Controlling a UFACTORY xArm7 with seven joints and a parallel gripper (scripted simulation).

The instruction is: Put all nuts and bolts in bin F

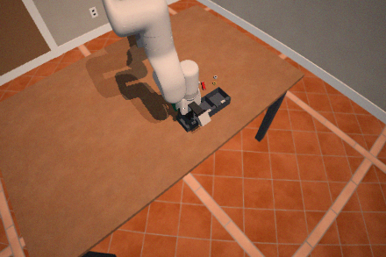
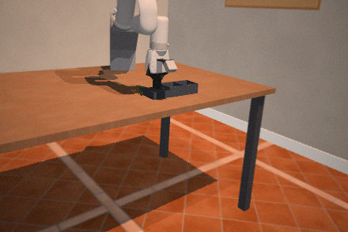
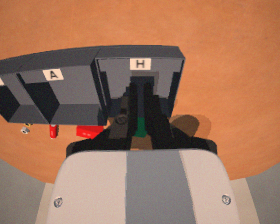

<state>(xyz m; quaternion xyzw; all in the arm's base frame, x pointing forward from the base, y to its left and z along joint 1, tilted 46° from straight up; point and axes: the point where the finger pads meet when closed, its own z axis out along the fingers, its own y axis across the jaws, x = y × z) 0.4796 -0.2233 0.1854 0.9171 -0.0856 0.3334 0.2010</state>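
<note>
The dark three-compartment bin row lies 3 cm ahead of my hand, 8 cm to the left of it and 3 cm below it. Round my hand: green block (9 cm behind, 4 cm to the left, 5 cm below); red cylinder (4 cm behind, 21 cm to the left, 5 cm below); red block (7 cm behind, 12 cm to the left, 5 cm below).
</note>
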